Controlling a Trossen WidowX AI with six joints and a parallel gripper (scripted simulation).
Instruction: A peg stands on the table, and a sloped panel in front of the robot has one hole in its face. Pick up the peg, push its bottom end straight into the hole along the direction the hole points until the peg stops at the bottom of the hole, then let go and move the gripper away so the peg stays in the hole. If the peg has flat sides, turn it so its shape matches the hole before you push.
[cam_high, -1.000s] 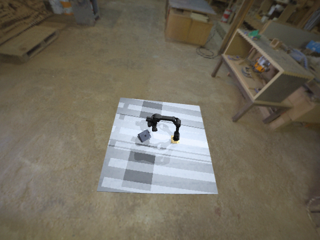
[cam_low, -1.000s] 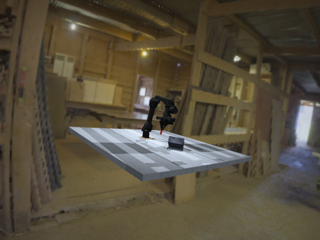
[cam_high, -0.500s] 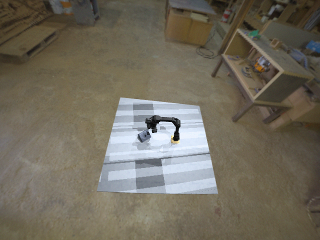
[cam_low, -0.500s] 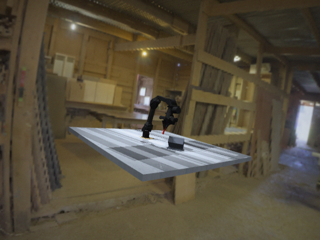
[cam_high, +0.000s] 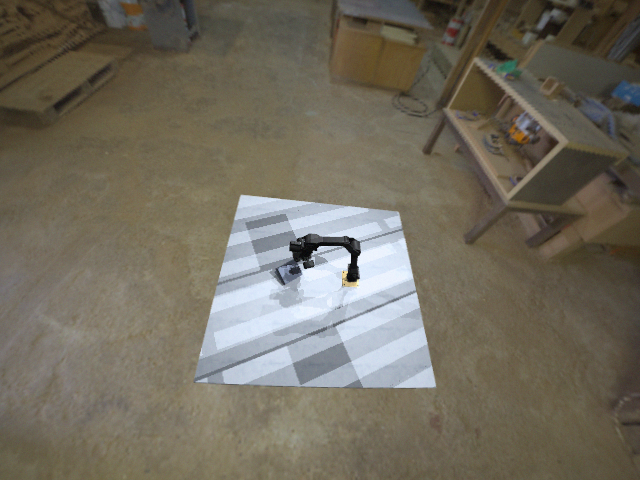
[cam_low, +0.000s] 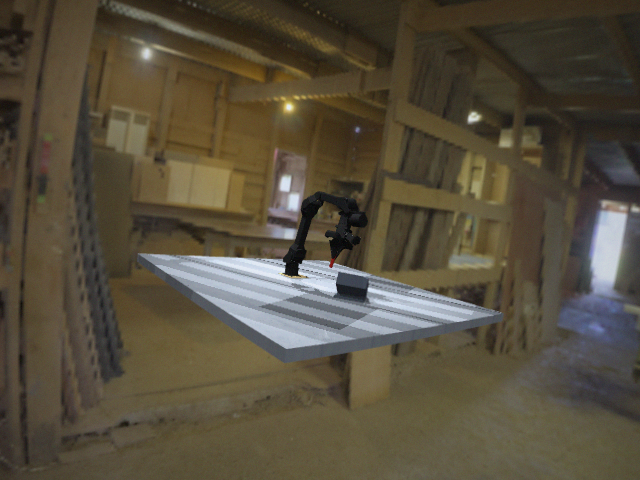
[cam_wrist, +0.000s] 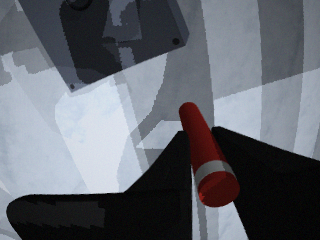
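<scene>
Now: gripper tip 10 cm above the sloped panel, 9 cm short of it and 5 cm to the right of it. From my gripper tip the other things lie so: red peg (2 cm above).
</scene>
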